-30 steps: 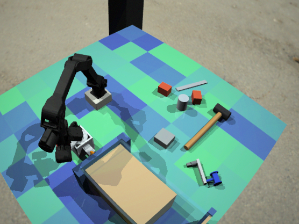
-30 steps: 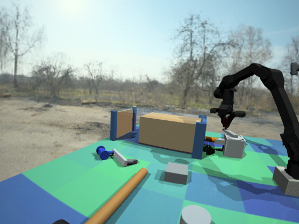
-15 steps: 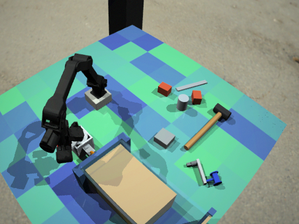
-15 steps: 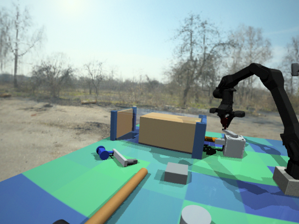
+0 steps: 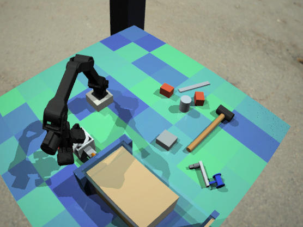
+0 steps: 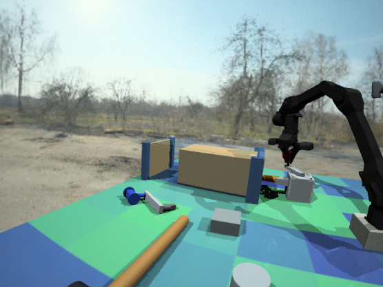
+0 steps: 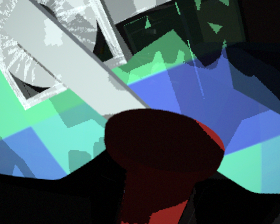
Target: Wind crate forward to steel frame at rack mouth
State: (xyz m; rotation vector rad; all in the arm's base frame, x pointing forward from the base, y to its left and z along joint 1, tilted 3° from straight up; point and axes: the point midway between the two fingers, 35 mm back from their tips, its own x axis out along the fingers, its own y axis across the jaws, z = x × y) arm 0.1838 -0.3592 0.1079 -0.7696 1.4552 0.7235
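The red knob is 2 cm above my gripper tip. The rest, counted from my gripper tip: grey winch: 5 cm behind, 9 cm to the left, 8 cm below; then red-knobbed crank: 1 cm behind, 4 cm to the left, 1 cm below; then blue frame: 13 cm ahead, 8 cm to the left, 1 cm below.
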